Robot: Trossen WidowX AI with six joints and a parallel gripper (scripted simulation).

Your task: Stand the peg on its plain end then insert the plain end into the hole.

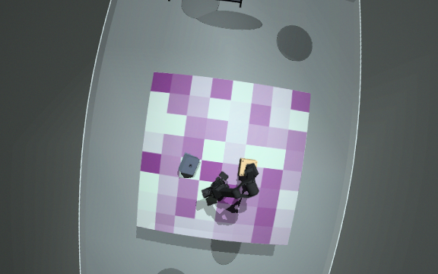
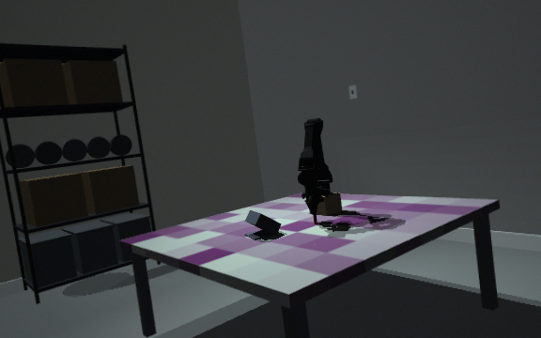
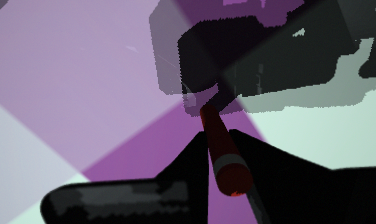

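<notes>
The grey sloped panel lies 210 mm ahead of my gripper tip, 130 mm to the right of it and 10 mm above it. The rest, counted from my gripper tip: red peg 20 mm above.
</notes>
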